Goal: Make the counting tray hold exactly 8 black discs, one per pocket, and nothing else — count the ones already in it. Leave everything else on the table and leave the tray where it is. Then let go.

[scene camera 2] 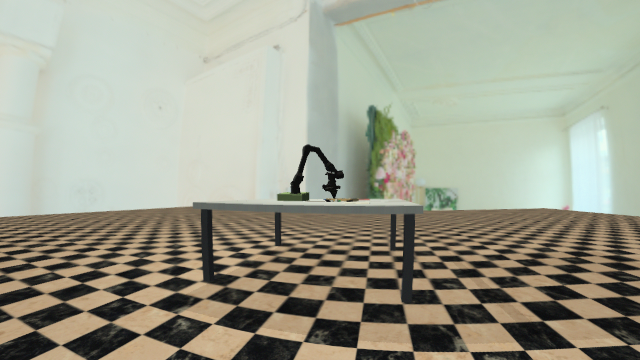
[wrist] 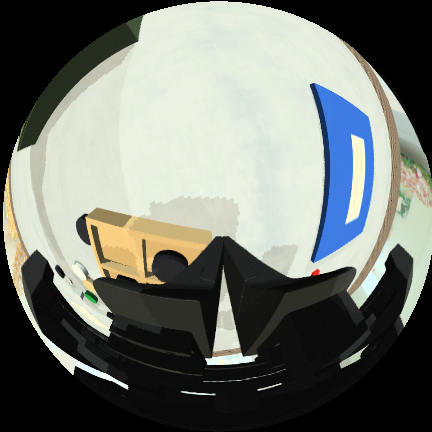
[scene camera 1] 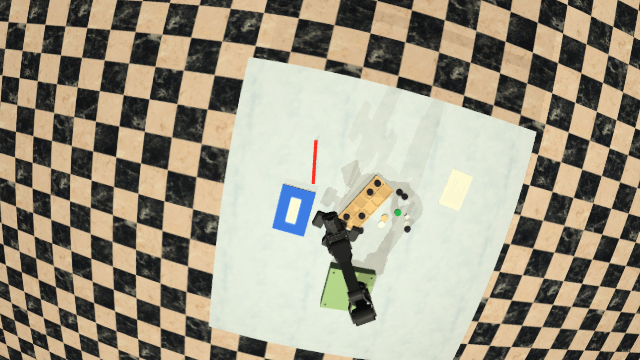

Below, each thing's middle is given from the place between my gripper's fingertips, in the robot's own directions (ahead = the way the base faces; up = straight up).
My gripper is now 10 cm short of the tan counting tray [scene camera 1: 362,202], 9 cm to the left of it and 1 cm above it.
